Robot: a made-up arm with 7 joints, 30 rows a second.
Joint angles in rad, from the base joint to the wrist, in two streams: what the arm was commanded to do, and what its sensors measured. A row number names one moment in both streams.
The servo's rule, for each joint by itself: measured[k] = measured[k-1] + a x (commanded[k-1-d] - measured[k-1]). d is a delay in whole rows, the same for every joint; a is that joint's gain. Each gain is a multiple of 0.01, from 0.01 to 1. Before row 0 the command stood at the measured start. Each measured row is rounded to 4 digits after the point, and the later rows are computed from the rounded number. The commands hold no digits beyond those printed.
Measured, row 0: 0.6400, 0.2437, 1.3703, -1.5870, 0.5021, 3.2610, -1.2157
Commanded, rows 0 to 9: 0.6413, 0.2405, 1.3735, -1.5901, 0.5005, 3.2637, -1.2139; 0.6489, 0.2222, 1.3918, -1.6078, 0.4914, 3.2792, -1.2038; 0.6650, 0.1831, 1.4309, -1.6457, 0.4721, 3.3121, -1.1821; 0.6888, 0.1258, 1.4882, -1.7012, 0.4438, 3.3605, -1.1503; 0.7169, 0.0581, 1.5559, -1.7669, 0.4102, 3.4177, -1.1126; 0.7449, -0.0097, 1.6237, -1.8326, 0.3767, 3.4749, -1.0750; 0.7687, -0.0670, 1.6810, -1.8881, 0.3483, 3.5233, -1.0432; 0.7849, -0.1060, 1.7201, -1.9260, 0.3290, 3.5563, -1.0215; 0.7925, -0.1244, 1.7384, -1.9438, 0.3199, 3.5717, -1.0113; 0.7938, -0.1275, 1.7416, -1.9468, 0.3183, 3.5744, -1.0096
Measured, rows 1 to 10: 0.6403, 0.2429, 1.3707, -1.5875, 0.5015, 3.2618, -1.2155; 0.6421, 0.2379, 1.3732, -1.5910, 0.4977, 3.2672, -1.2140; 0.6469, 0.2247, 1.3801, -1.6003, 0.4880, 3.2811, -1.2099; 0.6557, 0.2010, 1.3931, -1.6175, 0.4712, 3.3057, -1.2022; 0.6686, 0.1667, 1.4126, -1.6429, 0.4480, 3.3404, -1.1906; 0.6846, 0.1244, 1.4379, -1.6751, 0.4209, 3.3821, -1.1756; 0.7023, 0.0785, 1.4671, -1.7113, 0.3933, 3.4259, -1.1584; 0.7196, 0.0342, 1.4975, -1.7478, 0.3689, 3.4663, -1.1406; 0.7349, -0.0039, 1.5264, -1.7811, 0.3503, 3.4990, -1.1238; 0.7473, -0.0336, 1.5522, -1.8093, 0.3381, 3.5224, -1.1090
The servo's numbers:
d 0
a 0.21 0.24 0.12 0.17 0.38 0.31 0.13

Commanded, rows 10 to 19: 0.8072, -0.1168, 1.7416, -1.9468, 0.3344, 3.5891, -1.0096; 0.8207, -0.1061, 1.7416, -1.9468, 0.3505, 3.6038, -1.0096; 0.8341, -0.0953, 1.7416, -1.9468, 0.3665, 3.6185, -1.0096; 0.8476, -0.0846, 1.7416, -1.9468, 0.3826, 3.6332, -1.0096; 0.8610, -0.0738, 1.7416, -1.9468, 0.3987, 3.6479, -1.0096; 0.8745, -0.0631, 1.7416, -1.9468, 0.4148, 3.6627, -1.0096; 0.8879, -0.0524, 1.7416, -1.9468, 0.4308, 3.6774, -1.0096; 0.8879, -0.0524, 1.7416, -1.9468, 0.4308, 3.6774, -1.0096; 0.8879, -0.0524, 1.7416, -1.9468, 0.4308, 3.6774, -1.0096; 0.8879, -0.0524, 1.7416, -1.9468, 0.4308, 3.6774, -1.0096
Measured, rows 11 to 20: 0.7599, -0.0536, 1.5749, -1.8327, 0.3367, 3.5431, -1.0961; 0.7727, -0.0662, 1.5949, -1.8521, 0.3419, 3.5619, -1.0849; 0.7856, -0.0732, 1.6125, -1.8682, 0.3512, 3.5794, -1.0751; 0.7986, -0.0759, 1.6280, -1.8816, 0.3631, 3.5961, -1.0666; 0.8117, -0.0754, 1.6416, -1.8927, 0.3766, 3.6122, -1.0592; 0.8249, -0.0724, 1.6536, -1.9019, 0.3911, 3.6279, -1.0528; 0.8381, -0.0676, 1.6642, -1.9095, 0.4062, 3.6432, -1.0472; 0.8486, -0.0640, 1.6735, -1.9158, 0.4155, 3.6538, -1.0423; 0.8569, -0.0612, 1.6817, -1.9211, 0.4213, 3.6611, -1.0380; 0.8634, -0.0591, 1.6889, -1.9255, 0.4249, 3.6662, -1.0343
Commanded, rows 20 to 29: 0.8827, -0.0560, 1.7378, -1.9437, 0.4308, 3.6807, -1.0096; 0.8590, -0.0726, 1.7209, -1.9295, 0.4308, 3.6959, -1.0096; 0.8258, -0.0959, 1.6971, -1.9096, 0.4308, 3.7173, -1.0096; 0.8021, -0.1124, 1.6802, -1.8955, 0.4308, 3.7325, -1.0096; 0.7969, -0.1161, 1.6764, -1.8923, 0.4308, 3.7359, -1.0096; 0.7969, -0.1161, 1.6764, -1.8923, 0.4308, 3.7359, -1.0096; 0.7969, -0.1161, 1.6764, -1.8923, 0.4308, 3.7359, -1.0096; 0.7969, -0.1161, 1.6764, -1.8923, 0.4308, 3.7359, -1.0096; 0.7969, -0.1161, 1.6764, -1.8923, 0.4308, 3.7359, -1.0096; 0.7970, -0.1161, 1.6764, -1.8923, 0.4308, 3.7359, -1.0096
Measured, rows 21 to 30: 0.8675, -0.0584, 1.6948, -1.9286, 0.4271, 3.6707, -1.0311; 0.8657, -0.0618, 1.6979, -1.9288, 0.4285, 3.6785, -1.0283; 0.8573, -0.0700, 1.6978, -1.9255, 0.4294, 3.6905, -1.0259; 0.8457, -0.0802, 1.6957, -1.9204, 0.4299, 3.7035, -1.0238; 0.8355, -0.0888, 1.6934, -1.9156, 0.4302, 3.7135, -1.0220; 0.8274, -0.0954, 1.6914, -1.9116, 0.4304, 3.7204, -1.0204; 0.8210, -0.1004, 1.6896, -1.9083, 0.4306, 3.7252, -1.0190; 0.8159, -0.1042, 1.6880, -1.9056, 0.4307, 3.7285, -1.0178; 0.8119, -0.1071, 1.6866, -1.9033, 0.4307, 3.7308, -1.0167; 0.8088, -0.1093, 1.6854, -1.9014, 0.4307, 3.7324, -1.0158
